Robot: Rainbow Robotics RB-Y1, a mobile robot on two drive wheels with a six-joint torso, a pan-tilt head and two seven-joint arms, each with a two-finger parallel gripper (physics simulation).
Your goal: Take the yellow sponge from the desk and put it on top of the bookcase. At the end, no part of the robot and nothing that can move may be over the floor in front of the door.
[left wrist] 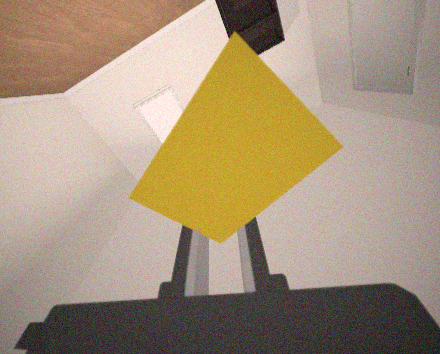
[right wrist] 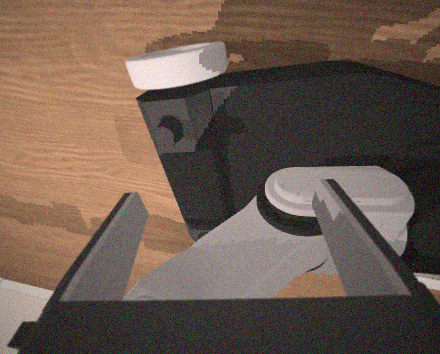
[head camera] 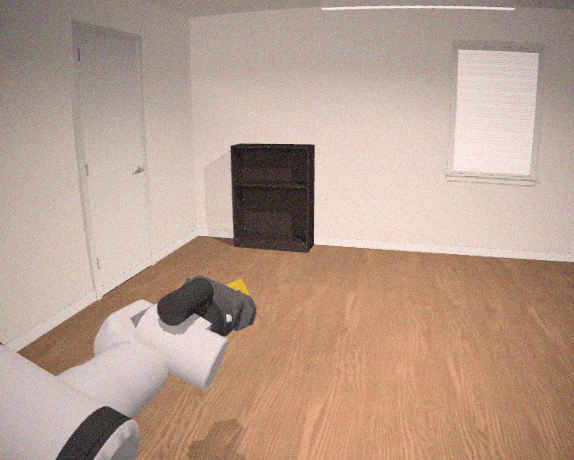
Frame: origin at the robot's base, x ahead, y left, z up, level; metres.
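Seen in the pictures: left gripper, fingertip midpoint: (left wrist: 219, 193) (head camera: 230, 292); right gripper, fingertip midpoint: (right wrist: 225, 197).
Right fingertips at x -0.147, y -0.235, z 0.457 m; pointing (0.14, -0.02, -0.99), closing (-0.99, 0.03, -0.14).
A point is followed by its place in that frame.
The yellow sponge (head camera: 239, 286) {x 0.582, y 0.117, z 1.098 m} (left wrist: 235, 145) {x 0.510, y 0.157, z 1.065 m} is held in my left gripper, which is shut on it. The sponge hides the fingertips in the left wrist view. In the head camera view the left gripper shows at the lower left, above the wood floor, with a corner of the sponge behind it. The black bookcase (head camera: 310, 200) {x 4.099, y -0.079, z 0.520 m} (left wrist: 279, 25) {x 4.228, y 0.692, z 0.832 m} stands against the far wall, well beyond the left gripper; its top shows as a thin strip. My right gripper (right wrist: 225, 197) {x -0.147, y -0.235, z 0.457 m} is open and empty, beside the robot's own base. The desk does not show in these views.
The closed door (head camera: 112, 150) {x 3.187, y 1.525, z 1.133 m} (left wrist: 382, 45) {x 3.175, y 1.527, z 1.578 m} is in the wall at the left of the head camera view, and the wood floor (head camera: 400, 350) {x 2.147, y -0.604, z 0.001 m} runs past it to the bookcase. A window (head camera: 495, 110) {x 3.908, y -1.842, z 1.455 m} (left wrist: 162, 112) {x 3.909, y -1.837, z 1.132 m} is in the far wall, right of the bookcase in the head camera view.
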